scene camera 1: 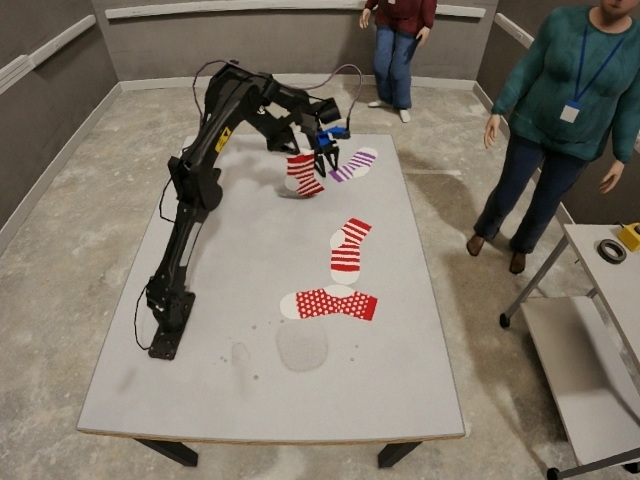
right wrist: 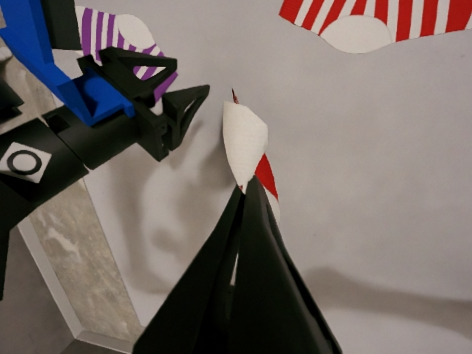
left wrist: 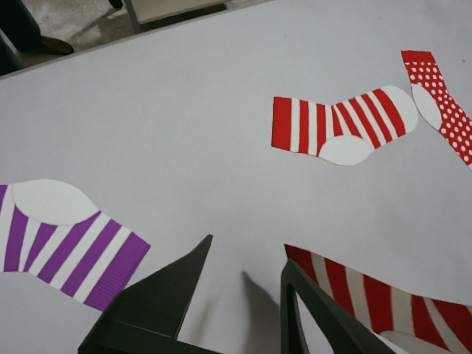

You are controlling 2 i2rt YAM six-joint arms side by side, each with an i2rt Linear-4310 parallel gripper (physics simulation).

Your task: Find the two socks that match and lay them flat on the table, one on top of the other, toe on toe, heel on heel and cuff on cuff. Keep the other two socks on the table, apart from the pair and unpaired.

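A red-and-white striped sock (scene camera 1: pixel 305 175) (left wrist: pixel 372 295) (right wrist: pixel 245 132) hangs by its white toe, cuff down, from my right gripper (right wrist: pixel 251 182), which is shut on it above the table's far part. My left gripper (scene camera 1: pixel 328 172) (left wrist: pixel 248 254) (right wrist: pixel 192 76) is open and empty, beside the hanging sock and close to the purple sock's cuff. A matching red striped sock (scene camera 1: pixel 345 255) (left wrist: pixel 345 122) (right wrist: pixel 415 17) lies flat at mid-table. A red dotted sock (scene camera 1: pixel 320 303) (left wrist: pixel 440 100) lies flat by its toe. A purple striped sock (scene camera 1: pixel 356 164) (left wrist: pixel 82 265) (right wrist: pixel 100 30) lies flat at the far right.
The grey table (scene camera 1: pixel 248 403) has a faint round stain. The right arm (scene camera 1: pixel 191 186) stretches from the table's left side towards its far end. A person in green (scene camera 1: pixel 568 87) and a white cart (scene camera 1: pixel 578 330) stand to the right; another person (scene camera 1: pixel 393 51) stands behind.
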